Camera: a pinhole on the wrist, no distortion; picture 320 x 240 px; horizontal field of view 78.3 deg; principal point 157.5 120.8 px. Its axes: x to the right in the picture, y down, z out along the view. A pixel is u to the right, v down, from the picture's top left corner.
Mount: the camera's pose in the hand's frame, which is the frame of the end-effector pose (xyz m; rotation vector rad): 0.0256 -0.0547 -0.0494 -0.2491 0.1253 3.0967
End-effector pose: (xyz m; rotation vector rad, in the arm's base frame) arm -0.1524 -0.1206 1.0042 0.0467 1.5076 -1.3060
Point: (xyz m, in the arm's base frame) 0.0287 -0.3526 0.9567
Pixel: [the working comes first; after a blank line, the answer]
In the camera's frame: -0.1154 -0.0846 0.3211

87 69
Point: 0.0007 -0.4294 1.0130
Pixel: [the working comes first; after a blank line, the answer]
In the camera's frame: -0.1405 0.0040 0.3583

80 123
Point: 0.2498 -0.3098 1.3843
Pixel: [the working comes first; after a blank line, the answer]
In the camera's frame: 0.2625 0.0817 0.5723

248 149
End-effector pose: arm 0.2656 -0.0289 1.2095 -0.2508 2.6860 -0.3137
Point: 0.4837 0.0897 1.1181
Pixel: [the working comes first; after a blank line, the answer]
In the camera's frame: 0.1804 -0.1396 0.2463

301 9
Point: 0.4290 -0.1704 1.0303
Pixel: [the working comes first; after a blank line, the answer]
In the camera's frame: 0.0196 0.0818 0.3053

170 173
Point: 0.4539 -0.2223 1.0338
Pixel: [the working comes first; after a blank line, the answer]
In the camera's frame: 0.0274 0.1371 0.3194

174 205
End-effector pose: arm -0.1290 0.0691 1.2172 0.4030 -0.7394 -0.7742
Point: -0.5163 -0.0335 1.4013
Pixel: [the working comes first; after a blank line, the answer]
In the camera's frame: -0.0231 0.1314 0.4571

148 177
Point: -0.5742 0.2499 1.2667
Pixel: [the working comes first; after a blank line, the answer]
In the camera's frame: 0.2869 0.0569 0.4446

284 146
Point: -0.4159 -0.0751 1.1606
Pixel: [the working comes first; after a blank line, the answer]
In the camera's frame: 0.0392 0.2316 0.2208

outside the picture
